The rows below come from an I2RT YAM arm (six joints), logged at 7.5 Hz.
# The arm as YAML. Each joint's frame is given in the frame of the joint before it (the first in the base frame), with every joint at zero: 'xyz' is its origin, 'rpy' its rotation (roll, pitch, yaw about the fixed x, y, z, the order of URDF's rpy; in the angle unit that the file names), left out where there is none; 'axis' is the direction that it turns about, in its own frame. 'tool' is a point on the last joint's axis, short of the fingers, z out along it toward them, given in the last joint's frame.
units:
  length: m
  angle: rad
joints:
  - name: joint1
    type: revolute
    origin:
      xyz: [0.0, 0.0, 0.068]
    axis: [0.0, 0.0, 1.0]
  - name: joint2
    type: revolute
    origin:
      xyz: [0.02, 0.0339, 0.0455]
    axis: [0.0, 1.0, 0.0]
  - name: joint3
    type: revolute
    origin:
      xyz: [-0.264, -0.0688, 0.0]
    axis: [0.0, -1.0, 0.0]
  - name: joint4
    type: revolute
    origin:
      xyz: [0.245, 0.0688, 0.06]
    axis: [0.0, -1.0, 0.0]
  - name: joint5
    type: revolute
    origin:
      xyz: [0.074, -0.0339, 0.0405]
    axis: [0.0, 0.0, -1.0]
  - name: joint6
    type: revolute
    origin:
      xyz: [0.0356, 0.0, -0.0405]
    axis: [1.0, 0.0, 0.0]
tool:
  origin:
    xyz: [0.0, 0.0, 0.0]
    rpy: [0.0, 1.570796, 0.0]
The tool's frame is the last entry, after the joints.
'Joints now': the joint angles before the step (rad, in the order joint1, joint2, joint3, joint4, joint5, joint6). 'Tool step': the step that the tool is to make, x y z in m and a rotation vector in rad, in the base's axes. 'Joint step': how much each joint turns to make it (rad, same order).
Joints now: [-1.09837 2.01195 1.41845 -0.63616 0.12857 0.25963]
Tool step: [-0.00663 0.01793 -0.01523 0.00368 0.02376 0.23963]
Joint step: [0.00005 -0.04717 -0.13487 0.09623 -0.06307 -0.23308]
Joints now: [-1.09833 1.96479 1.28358 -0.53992 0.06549 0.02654]
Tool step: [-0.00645 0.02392 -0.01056 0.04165 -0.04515 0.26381]
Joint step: [0.00001 -0.05841 -0.12721 0.05060 -0.14451 -0.22870]
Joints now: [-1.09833 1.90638 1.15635 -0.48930 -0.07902 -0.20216]
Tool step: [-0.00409 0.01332 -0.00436 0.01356 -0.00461 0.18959]
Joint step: [-0.00005 -0.02819 -0.05541 -0.00303 -0.06895 -0.17815]
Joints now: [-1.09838 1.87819 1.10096 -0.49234 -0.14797 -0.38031]
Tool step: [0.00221 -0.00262 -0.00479 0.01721 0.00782 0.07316]
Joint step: [0.00006 0.02965 0.02271 -0.02314 -0.02148 -0.07077]
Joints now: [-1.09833 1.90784 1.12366 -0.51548 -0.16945 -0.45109]
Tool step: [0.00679 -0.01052 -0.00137 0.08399 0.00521 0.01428]
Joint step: [0.00000 0.06828 0.09993 -0.11000 -0.03596 -0.00628]
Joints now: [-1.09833 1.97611 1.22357 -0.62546 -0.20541 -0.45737]
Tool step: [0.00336 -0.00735 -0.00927 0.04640 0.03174 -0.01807]
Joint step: [-0.00001 0.06072 0.05393 -0.04560 0.01004 0.01696]
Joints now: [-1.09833 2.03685 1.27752 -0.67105 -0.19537 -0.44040]
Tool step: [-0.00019 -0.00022 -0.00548 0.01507 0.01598 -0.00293]
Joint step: [0.00000 0.01733 0.00334 -0.00633 0.00769 0.00198]
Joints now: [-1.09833 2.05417 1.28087 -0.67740 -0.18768 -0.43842]
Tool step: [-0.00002 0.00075 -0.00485 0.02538 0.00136 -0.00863]
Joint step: [-0.00001 0.01442 0.00117 -0.00808 -0.00934 0.00988]
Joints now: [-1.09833 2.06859 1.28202 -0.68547 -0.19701 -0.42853]
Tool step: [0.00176 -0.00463 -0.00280 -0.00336 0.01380 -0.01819]
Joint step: [0.00001 0.02125 0.02142 -0.00025 0.01554 0.01705]
